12 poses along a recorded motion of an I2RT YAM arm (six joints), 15 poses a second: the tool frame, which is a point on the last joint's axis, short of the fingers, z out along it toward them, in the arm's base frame.
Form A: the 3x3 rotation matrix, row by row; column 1 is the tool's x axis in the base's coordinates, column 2 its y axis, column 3 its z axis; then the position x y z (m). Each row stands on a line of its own.
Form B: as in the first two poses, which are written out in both.
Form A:
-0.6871 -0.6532 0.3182
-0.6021 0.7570 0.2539
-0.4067 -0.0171 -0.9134
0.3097 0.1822 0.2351
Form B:
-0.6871 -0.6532 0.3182 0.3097
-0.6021 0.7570 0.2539 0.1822
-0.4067 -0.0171 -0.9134 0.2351
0 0 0 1

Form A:
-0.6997 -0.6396 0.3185
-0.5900 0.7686 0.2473
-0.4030 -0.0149 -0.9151
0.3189 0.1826 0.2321
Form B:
-0.6997 -0.6396 0.3185 0.3189
-0.5900 0.7686 0.2473 0.1826
-0.4030 -0.0149 -0.9151 0.2321
0 0 0 1

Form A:
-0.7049 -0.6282 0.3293
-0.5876 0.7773 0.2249
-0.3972 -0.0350 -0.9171
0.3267 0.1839 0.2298
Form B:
-0.7049 -0.6282 0.3293 0.3267
-0.5876 0.7773 0.2249 0.1839
-0.3972 -0.0350 -0.9171 0.2298
0 0 0 1

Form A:
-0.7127 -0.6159 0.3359
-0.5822 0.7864 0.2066
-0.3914 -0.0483 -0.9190
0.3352 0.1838 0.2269
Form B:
-0.7127 -0.6159 0.3359 0.3352
-0.5822 0.7864 0.2066 0.1838
-0.3914 -0.0483 -0.9190 0.2269
0 0 0 1

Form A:
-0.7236 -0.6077 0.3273
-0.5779 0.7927 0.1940
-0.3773 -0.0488 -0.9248
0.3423 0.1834 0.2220
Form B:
-0.7236 -0.6077 0.3273 0.3423
-0.5779 0.7927 0.1940 0.1834
-0.3773 -0.0488 -0.9248 0.2220
0 0 0 1

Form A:
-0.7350 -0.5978 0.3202
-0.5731 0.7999 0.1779
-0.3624 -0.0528 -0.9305
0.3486 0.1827 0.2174
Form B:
-0.7350 -0.5978 0.3202 0.3486
-0.5731 0.7999 0.1779 0.1827
-0.3624 -0.0528 -0.9305 0.2174
0 0 0 1

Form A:
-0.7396 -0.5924 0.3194
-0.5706 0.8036 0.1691
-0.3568 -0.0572 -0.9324
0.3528 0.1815 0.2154
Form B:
-0.7396 -0.5924 0.3194 0.3528
-0.5706 0.8036 0.1691 0.1815
-0.3568 -0.0572 -0.9324 0.2154
0 0 0 1

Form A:
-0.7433 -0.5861 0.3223
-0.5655 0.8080 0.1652
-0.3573 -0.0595 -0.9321
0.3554 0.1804 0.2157
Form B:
-0.7433 -0.5861 0.3223 0.3554
-0.5655 0.8080 0.1652 0.1804
-0.3573 -0.0595 -0.9321 0.2157
0 0 0 1

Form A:
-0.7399 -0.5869 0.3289
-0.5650 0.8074 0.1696
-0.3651 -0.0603 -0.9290
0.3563 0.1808 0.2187
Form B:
-0.7399 -0.5869 0.3289 0.3563
-0.5650 0.8074 0.1696 0.1808
-0.3651 -0.0603 -0.9290 0.2187
0 0 0 1

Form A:
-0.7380 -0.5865 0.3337
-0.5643 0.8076 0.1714
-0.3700 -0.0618 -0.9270
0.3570 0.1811 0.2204
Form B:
-0.7380 -0.5865 0.3337 0.3570
-0.5643 0.8076 0.1714 0.1811
-0.3700 -0.0618 -0.9270 0.2204
0 0 0 1

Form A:
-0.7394 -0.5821 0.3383
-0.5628 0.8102 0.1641
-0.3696 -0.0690 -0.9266
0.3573 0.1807 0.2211
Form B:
-0.7394 -0.5821 0.3383 0.3573
-0.5628 0.8102 0.1641 0.1807
-0.3696 -0.0690 -0.9266 0.2211
0 0 0 1

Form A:
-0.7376 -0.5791 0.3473
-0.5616 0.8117 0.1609
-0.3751 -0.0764 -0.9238
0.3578 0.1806 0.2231
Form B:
-0.7376 -0.5791 0.3473 0.3578
-0.5616 0.8117 0.1609 0.1806
-0.3751 -0.0764 -0.9238 0.2231
0 0 0 1

